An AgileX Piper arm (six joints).
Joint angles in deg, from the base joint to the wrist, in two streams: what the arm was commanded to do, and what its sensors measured. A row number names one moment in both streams.
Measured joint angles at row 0:
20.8, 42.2, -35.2, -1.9, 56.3, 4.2
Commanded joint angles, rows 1 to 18:
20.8, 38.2, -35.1, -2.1, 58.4, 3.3
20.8, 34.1, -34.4, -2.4, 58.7, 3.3
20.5, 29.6, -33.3, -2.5, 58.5, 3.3
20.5, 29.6, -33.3, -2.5, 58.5, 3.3
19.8, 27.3, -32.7, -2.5, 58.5, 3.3
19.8, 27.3, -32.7, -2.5, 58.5, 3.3
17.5, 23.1, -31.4, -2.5, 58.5, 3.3
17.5, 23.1, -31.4, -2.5, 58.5, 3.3
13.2, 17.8, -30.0, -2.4, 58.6, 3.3
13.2, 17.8, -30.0, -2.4, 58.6, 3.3
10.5, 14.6, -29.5, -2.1, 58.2, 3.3
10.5, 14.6, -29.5, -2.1, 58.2, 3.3
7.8, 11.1, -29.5, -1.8, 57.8, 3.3
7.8, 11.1, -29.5, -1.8, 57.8, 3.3
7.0, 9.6, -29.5, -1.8, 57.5, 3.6
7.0, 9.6, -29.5, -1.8, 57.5, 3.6
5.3, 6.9, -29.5, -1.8, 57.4, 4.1
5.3, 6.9, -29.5, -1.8, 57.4, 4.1
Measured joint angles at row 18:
6.8, 8.9, -29.6, -1.9, 58.3, 4.2
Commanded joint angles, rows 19 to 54:
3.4, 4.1, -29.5, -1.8, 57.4, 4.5
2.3, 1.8, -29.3, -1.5, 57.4, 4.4
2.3, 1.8, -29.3, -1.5, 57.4, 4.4
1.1, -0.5, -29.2, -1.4, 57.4, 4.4
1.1, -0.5, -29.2, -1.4, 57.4, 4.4
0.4, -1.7, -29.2, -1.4, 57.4, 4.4
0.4, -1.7, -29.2, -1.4, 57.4, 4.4
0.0, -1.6, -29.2, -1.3, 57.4, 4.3
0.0, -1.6, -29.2, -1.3, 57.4, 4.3
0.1, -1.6, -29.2, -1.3, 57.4, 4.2
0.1, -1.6, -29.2, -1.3, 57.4, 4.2
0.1, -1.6, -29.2, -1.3, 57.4, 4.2
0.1, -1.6, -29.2, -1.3, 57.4, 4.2
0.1, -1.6, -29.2, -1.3, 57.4, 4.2
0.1, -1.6, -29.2, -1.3, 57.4, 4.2
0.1, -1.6, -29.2, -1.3, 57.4, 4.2
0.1, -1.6, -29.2, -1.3, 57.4, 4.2
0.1, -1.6, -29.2, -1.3, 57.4, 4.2
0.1, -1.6, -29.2, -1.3, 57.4, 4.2
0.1, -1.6, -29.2, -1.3, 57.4, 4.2
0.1, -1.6, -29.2, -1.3, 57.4, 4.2
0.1, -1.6, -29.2, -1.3, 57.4, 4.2
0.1, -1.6, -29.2, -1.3, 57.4, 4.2
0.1, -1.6, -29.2, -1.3, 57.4, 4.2
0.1, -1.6, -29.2, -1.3, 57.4, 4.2
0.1, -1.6, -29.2, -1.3, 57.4, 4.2
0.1, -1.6, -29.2, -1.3, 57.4, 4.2
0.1, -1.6, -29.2, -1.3, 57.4, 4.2
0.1, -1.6, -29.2, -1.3, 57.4, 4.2
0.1, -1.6, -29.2, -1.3, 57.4, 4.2
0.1, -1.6, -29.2, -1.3, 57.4, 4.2
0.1, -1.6, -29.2, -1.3, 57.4, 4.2
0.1, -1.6, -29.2, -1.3, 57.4, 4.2
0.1, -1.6, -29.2, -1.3, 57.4, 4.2
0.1, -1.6, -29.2, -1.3, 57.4, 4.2
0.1, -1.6, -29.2, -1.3, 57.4, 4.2
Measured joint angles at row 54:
0.5, -0.3, -29.3, -1.5, 58.0, 4.4
